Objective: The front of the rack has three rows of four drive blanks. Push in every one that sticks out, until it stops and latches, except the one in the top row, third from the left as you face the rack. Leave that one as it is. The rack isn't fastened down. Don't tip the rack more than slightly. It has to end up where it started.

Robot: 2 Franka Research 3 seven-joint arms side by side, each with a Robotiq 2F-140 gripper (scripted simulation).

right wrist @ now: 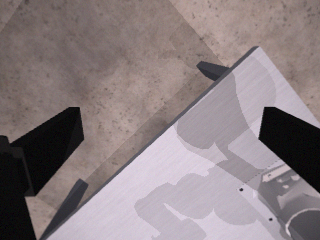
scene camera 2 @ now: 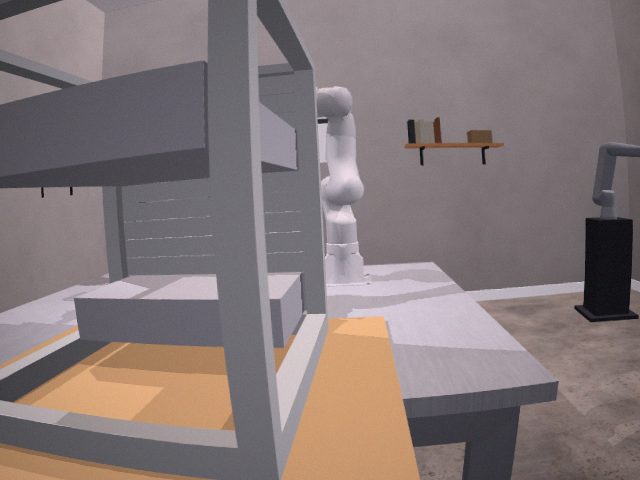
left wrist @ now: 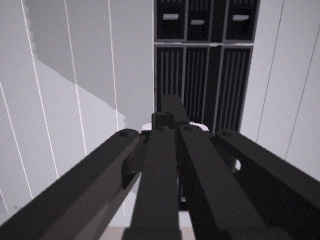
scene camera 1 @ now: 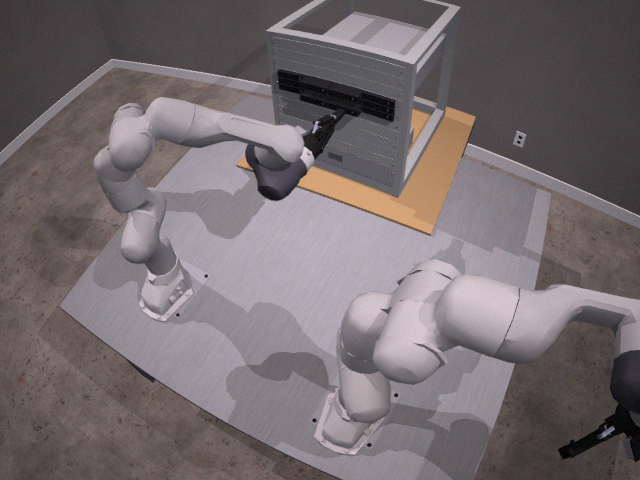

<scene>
The pictures show: my left gripper, my right gripper and a grey rack.
My left gripper is seen too in the left wrist view.
</scene>
